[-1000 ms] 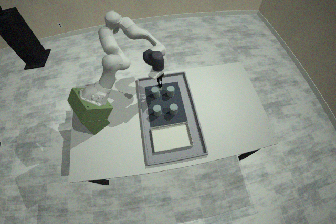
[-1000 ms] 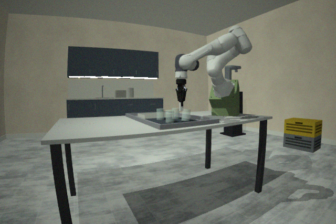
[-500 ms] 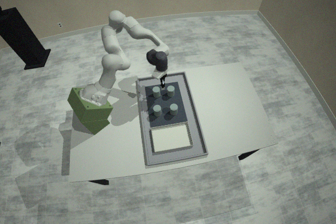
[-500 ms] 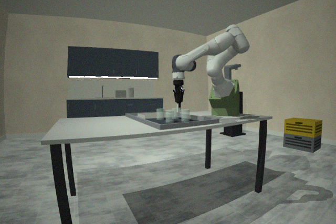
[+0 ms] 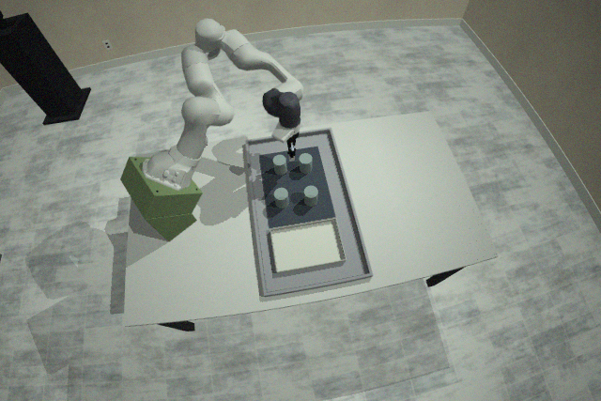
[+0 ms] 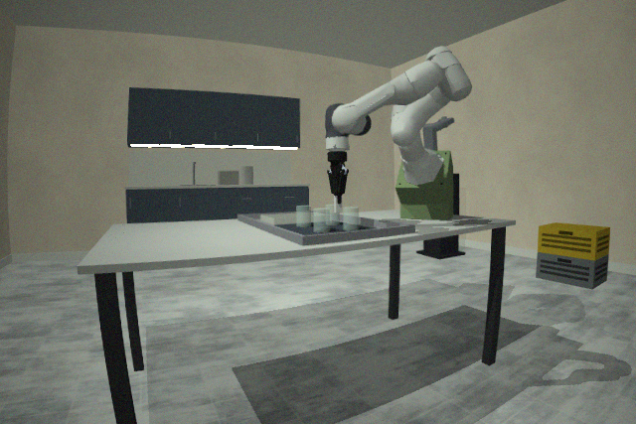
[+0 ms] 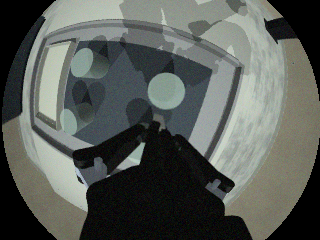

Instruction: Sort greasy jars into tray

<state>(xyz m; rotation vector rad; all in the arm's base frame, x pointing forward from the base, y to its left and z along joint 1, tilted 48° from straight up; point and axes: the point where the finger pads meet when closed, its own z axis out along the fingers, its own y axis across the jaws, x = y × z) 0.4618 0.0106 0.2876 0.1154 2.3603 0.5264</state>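
The dark drying mat is 11 cm below my hand, 10 cm to the right of it and 1 cm ahead of it. The rest, counted from my hand: white tray: 42 cm to the right, 10 cm below, 3 cm ahead; then grey steel surround: 20 cm to the right, 11 cm below, 3 cm ahead.
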